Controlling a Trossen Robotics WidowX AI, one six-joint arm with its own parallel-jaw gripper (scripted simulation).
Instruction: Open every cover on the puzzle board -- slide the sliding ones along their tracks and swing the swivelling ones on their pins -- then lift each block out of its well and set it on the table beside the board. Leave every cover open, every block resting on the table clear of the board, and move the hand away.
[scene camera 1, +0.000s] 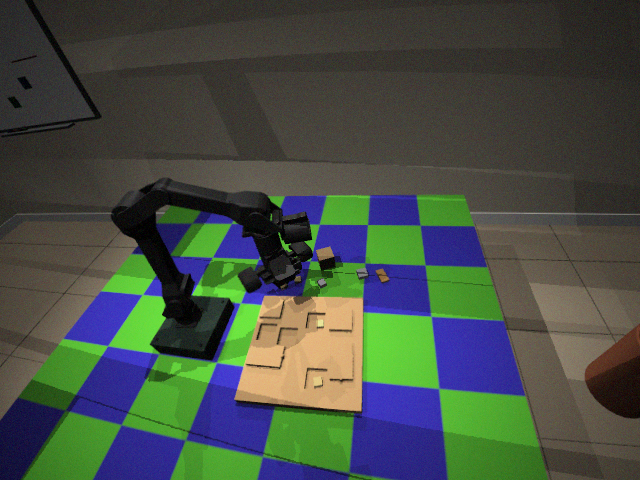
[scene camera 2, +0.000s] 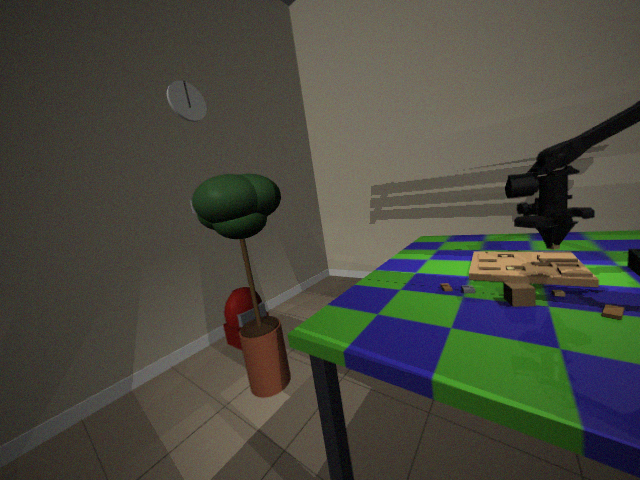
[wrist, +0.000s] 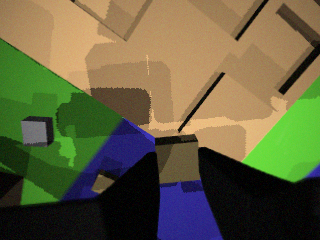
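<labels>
On a tan puzzle board, (scene camera 1: 307, 351) and (scene camera 2: 517, 260) are the same spot. My gripper appears in scene camera 2 (552, 246), in scene camera 1 and in the wrist view. For the gripper, (scene camera 1: 275, 281) and (wrist: 238, 194) are the same spot.
</labels>
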